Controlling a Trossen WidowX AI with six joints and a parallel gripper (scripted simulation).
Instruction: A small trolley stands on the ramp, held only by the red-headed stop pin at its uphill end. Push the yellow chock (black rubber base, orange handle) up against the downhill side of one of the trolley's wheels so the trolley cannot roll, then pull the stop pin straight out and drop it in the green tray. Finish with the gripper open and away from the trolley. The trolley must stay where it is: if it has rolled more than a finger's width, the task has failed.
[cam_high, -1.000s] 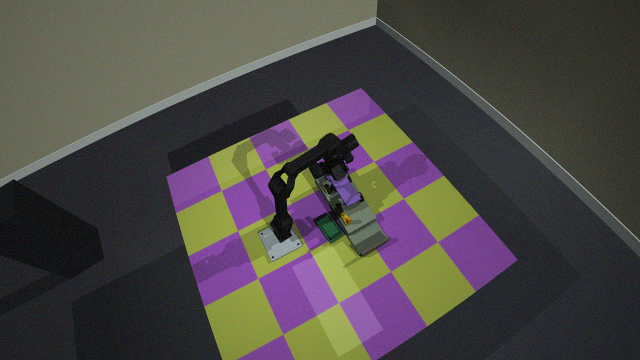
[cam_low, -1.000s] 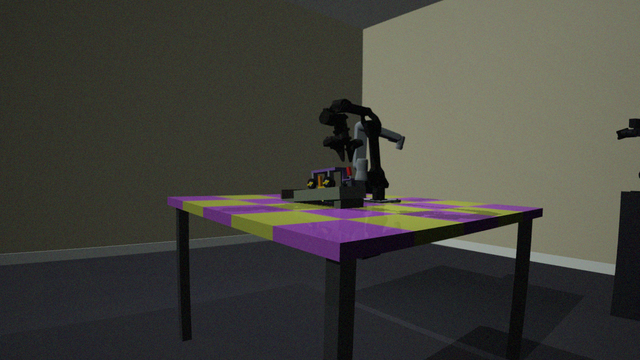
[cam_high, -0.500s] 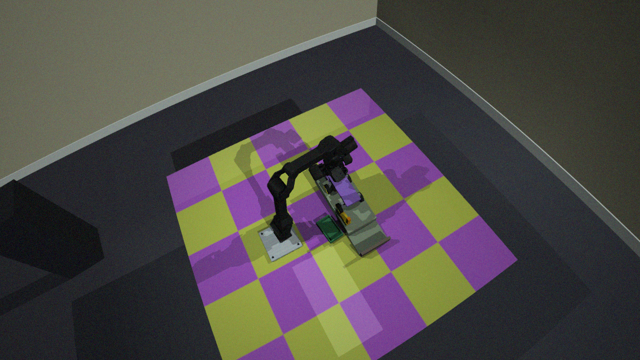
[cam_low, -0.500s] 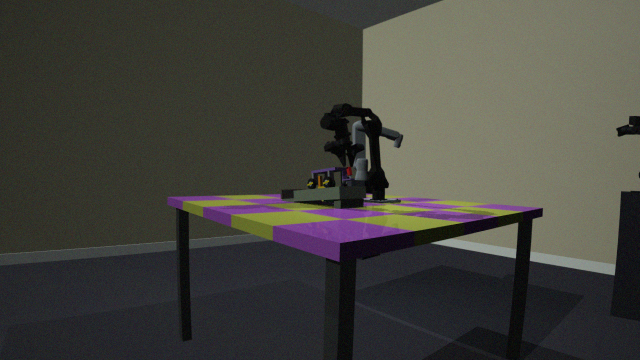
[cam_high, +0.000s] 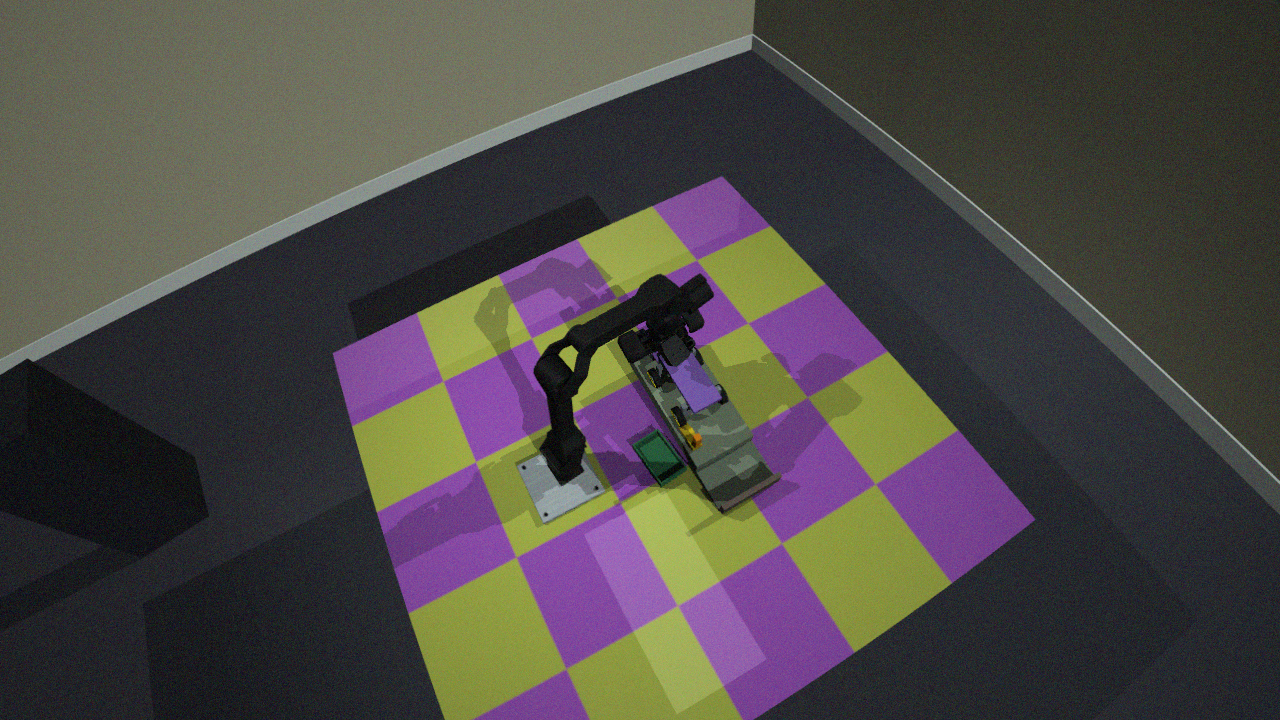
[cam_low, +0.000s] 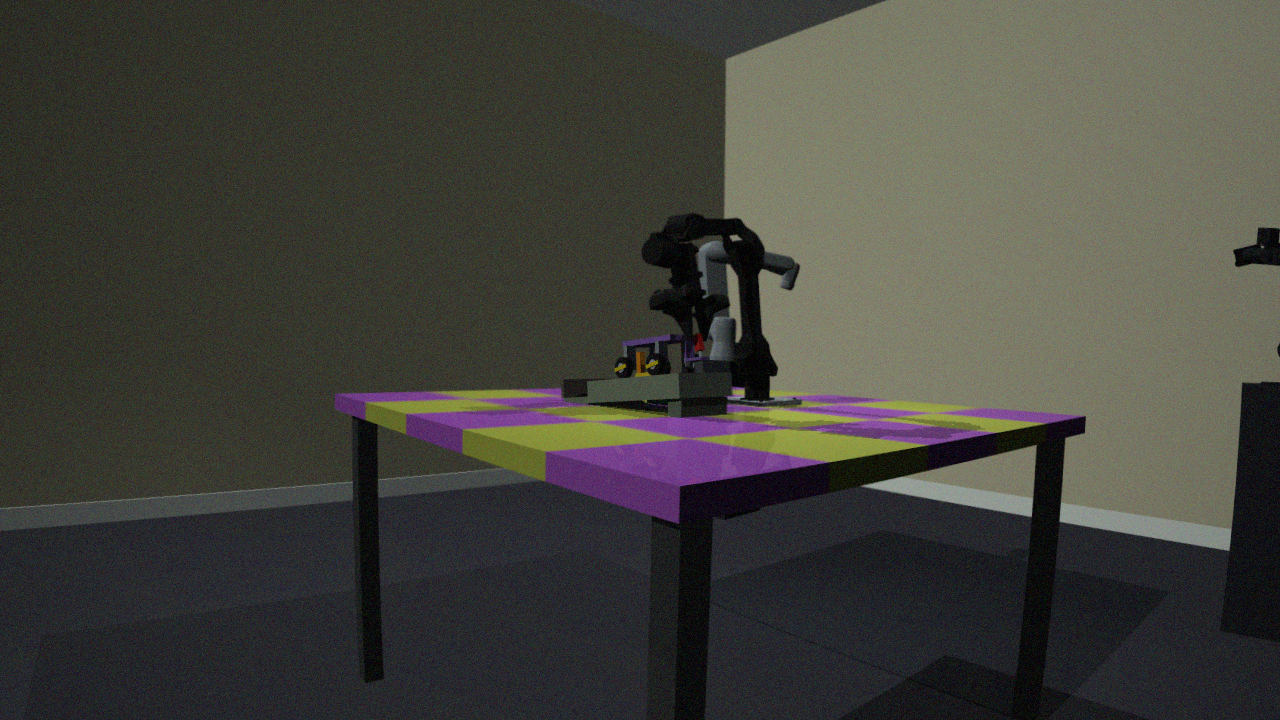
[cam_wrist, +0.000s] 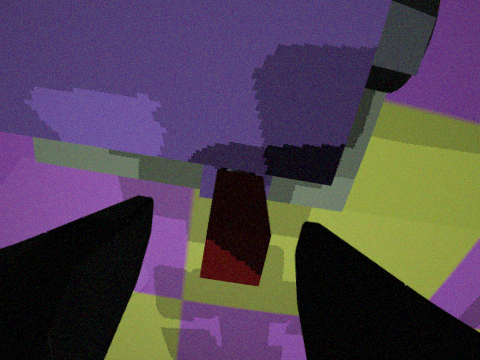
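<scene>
The red-headed stop pin lies 2 cm below my gripper tip and 1 cm to the left of it. From my gripper tip the other things lie so: green tray: 18 cm to the right, 16 cm below, 13 cm behind; purple trolley: 10 cm to the right, 4 cm below, 1 cm ahead; yellow chock: 20 cm to the right, 7 cm below, 6 cm behind.
</scene>
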